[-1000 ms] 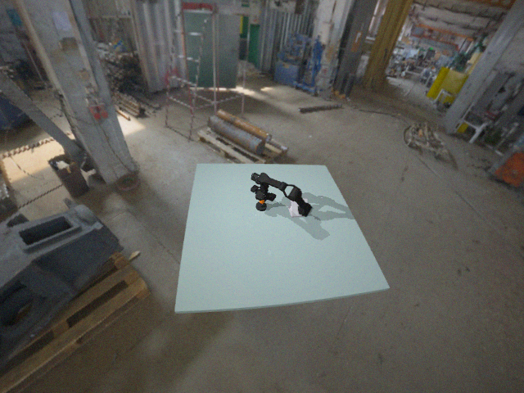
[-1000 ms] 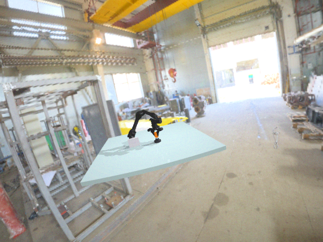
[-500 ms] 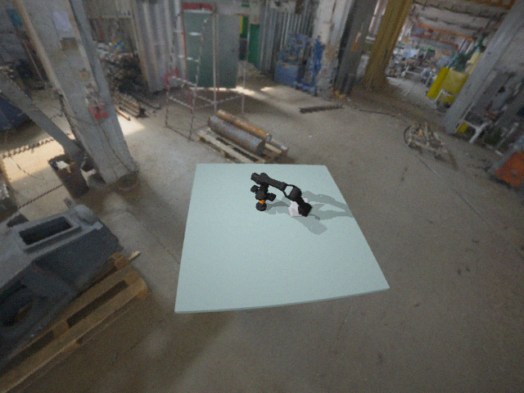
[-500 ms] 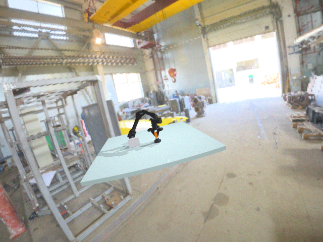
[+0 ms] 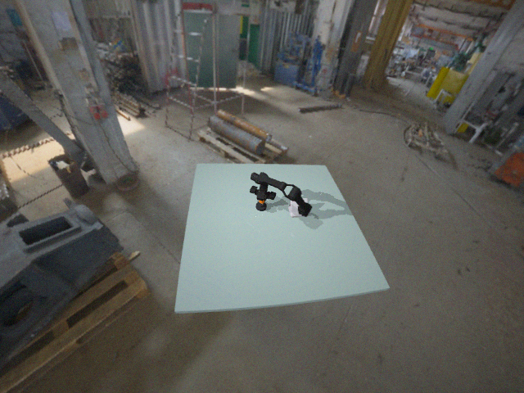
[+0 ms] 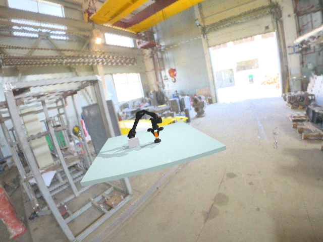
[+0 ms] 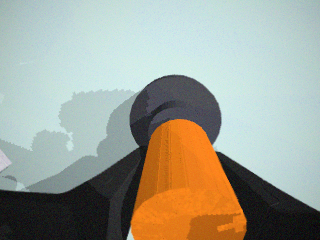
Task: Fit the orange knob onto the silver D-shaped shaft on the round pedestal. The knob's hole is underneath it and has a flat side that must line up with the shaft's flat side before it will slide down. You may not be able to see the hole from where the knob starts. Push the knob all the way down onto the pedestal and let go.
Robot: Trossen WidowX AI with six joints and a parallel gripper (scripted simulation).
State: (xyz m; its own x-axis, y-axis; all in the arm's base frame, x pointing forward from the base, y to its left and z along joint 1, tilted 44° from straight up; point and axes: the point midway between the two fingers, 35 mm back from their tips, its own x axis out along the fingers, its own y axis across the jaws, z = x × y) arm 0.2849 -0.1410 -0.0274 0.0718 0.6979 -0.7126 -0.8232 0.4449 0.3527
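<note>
Right now my gripper tip is 30 mm below the orange knob. The rest, counted from my gripper tip: dark round pedestal 40 mm below.
</note>
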